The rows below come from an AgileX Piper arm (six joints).
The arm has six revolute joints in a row. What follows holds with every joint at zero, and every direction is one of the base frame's.
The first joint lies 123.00 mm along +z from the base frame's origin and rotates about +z.
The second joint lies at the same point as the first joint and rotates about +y.
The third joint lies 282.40 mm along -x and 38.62 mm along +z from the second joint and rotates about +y.
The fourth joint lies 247.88 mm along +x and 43.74 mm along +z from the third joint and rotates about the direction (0.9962, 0, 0.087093).
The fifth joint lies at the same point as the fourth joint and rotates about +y.
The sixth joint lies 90.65 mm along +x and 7.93 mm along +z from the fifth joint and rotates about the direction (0.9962, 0, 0.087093).
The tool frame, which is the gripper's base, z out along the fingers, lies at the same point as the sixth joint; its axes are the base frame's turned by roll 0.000, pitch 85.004 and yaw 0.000 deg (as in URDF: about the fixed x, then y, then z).
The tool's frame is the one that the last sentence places.
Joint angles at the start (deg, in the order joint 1, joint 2, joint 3, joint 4, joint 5, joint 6): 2.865 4.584 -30.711 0.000 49.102 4.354
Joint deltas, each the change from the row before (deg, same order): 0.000 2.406 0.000 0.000 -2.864 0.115; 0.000 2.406 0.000 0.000 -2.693 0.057; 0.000 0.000 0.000 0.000 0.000 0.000; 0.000 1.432 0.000 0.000 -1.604 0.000; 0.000 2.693 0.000 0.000 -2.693 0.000; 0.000 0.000 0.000 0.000 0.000 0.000
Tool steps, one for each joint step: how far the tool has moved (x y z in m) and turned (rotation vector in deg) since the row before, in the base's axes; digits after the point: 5 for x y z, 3 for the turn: 0.00907 0.00045 0.00366 0.132 -0.452 -0.035; 0.00910 0.00046 0.00303 0.069 -0.284 -0.017; 0.00000 0.00000 0.00000 0.000 0.000 0.000; 0.00547 0.00027 0.00163 0.009 -0.172 0.000; 0.01021 0.00051 0.00220 0.000 0.000 0.000; 0.00000 0.00000 0.00000 0.000 0.000 0.000
